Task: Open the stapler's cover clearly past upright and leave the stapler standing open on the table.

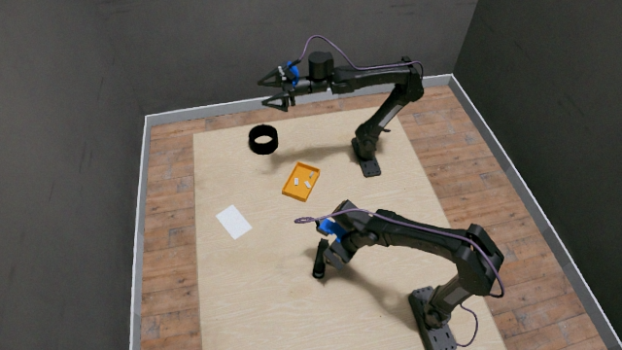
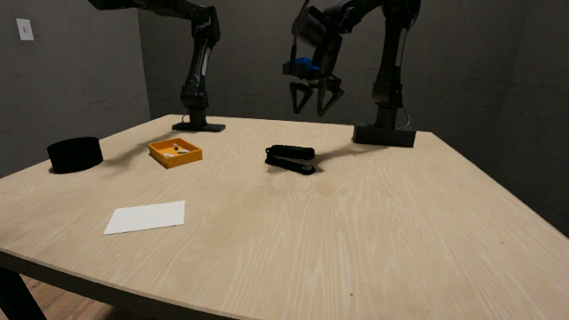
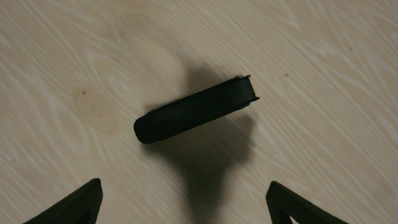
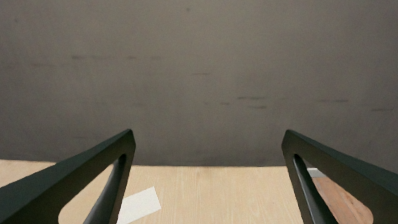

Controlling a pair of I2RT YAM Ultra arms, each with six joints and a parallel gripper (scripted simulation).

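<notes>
Right now my left hand is 3 cm short of the stapler cover, 3 cm to the left of it and 9 cm above it. Also, from my left hand: orange tray: 3 cm ahead, 35 cm to the right, 12 cm below; then white card: 30 cm ahead, 24 cm to the right, 13 cm below; then black stapler: 3 cm ahead, 3 cm to the right, 11 cm below.
</notes>
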